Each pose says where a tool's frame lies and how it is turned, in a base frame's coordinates. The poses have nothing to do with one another.
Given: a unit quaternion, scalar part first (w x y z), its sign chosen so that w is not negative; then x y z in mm.
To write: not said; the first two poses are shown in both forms.
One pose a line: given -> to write
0.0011, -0.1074, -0.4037, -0.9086, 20, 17, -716 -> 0.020, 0.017, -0.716, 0.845, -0.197, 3.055
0.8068, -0.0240, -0.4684, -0.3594, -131, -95, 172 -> -0.131, -0.095, 0.172, 0.489, -0.884, -1.073
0.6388, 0.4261, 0.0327, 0.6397, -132, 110, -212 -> -0.132, 0.110, -0.212, 0.746, -0.528, 1.362
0.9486, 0.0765, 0.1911, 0.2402, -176, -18, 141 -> -0.176, -0.018, 0.141, 0.253, 0.332, 0.539
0.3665, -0.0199, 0.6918, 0.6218, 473, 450, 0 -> 0.473, 0.450, 0.000, 1.521, 0.561, 2.611
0.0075, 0.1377, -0.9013, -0.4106, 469, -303, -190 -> 0.469, -0.303, -0.190, 2.300, 0.100, -2.883
